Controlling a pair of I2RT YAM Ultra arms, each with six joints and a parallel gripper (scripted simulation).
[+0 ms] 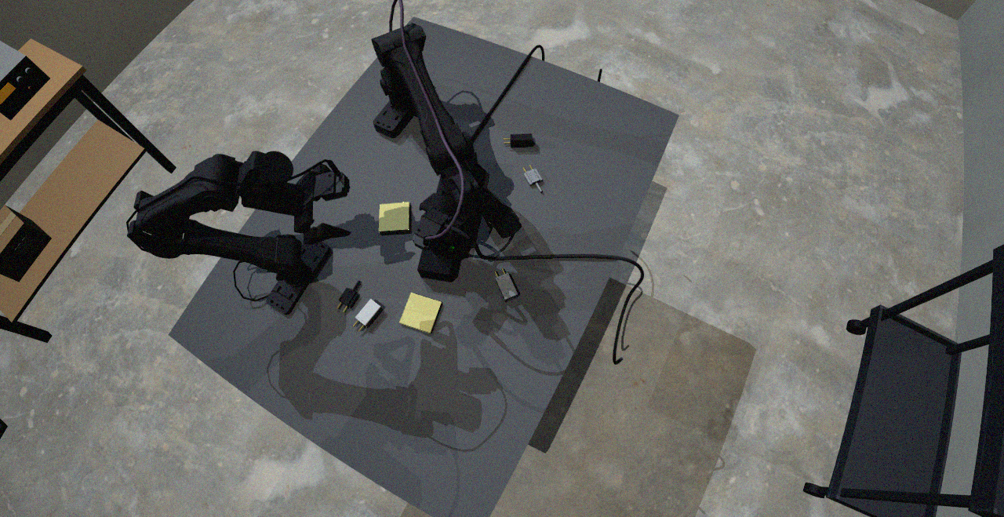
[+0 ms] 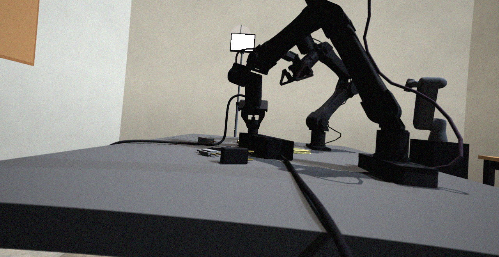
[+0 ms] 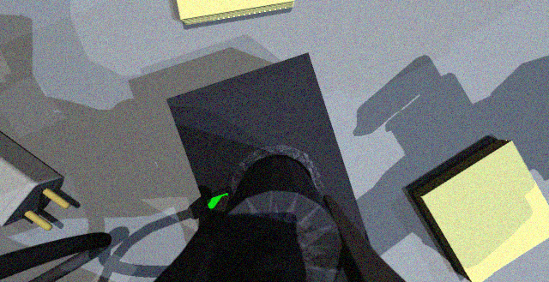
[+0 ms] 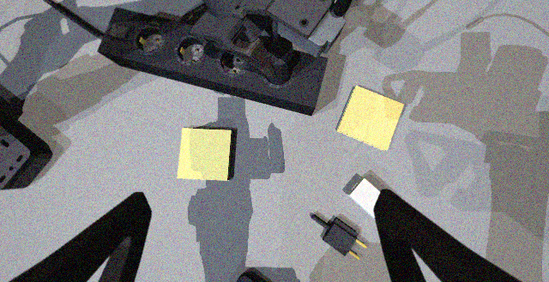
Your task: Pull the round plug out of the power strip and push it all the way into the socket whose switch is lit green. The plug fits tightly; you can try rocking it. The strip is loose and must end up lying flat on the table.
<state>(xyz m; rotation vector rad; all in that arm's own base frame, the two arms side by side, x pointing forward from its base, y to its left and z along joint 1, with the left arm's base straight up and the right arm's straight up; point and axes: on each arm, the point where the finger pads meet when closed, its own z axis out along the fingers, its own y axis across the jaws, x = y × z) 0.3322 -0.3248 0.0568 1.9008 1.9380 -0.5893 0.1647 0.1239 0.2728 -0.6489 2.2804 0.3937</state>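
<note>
Now: the round black plug right at my left hand. Also, from my left hand: small black plug (160 mm behind, 190 mm to the right, 70 mm below); then white plug (90 mm behind, 220 mm to the right, 70 mm below); then grey plug (160 mm ahead, 70 mm below).
</note>
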